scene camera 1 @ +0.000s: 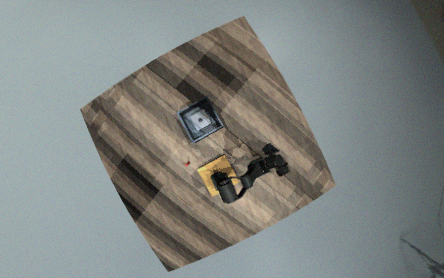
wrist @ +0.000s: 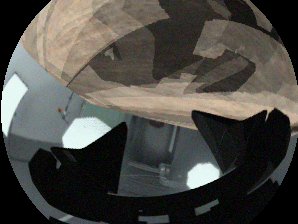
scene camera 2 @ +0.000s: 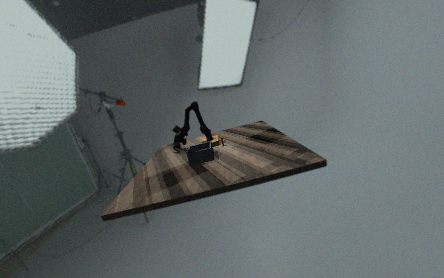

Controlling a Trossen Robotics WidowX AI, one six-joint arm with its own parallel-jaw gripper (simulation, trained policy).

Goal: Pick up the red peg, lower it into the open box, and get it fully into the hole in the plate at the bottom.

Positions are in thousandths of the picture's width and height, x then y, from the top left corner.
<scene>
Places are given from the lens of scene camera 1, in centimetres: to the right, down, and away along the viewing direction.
dark box (scene camera 1: 461,372): -10, -21, 100
</scene>
